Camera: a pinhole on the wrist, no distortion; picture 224 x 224 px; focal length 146.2 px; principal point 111.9 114.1 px. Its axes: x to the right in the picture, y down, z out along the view. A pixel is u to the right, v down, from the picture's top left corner.
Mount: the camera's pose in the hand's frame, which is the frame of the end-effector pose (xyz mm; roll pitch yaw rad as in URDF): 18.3 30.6 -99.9 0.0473 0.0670 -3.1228
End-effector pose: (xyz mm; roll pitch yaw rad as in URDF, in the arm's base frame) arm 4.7 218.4 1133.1 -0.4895 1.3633 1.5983
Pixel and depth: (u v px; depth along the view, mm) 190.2 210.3 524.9
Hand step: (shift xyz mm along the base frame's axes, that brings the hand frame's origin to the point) 50.9 440.6 391.2
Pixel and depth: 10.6 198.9 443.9
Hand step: -12.7 477.7 -205.0
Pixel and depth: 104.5 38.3 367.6
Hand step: -334.9 106.5 15.2
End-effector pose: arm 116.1 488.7 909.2 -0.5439 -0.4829 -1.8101
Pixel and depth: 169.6 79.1 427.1
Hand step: 338.2 171.7 82.5
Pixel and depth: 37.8 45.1 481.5
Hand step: 403.0 -216.6 266.7
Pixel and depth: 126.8 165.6 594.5
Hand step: 196.2 265.8 410.8
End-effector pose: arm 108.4 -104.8 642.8 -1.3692 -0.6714 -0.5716
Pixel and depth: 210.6 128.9 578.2
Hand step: -82.2 578.6 -177.1
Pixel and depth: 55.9 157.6 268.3
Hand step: 122.5 120.4 119.3
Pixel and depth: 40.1 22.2 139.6
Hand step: 145.0 -17.1 -43.2
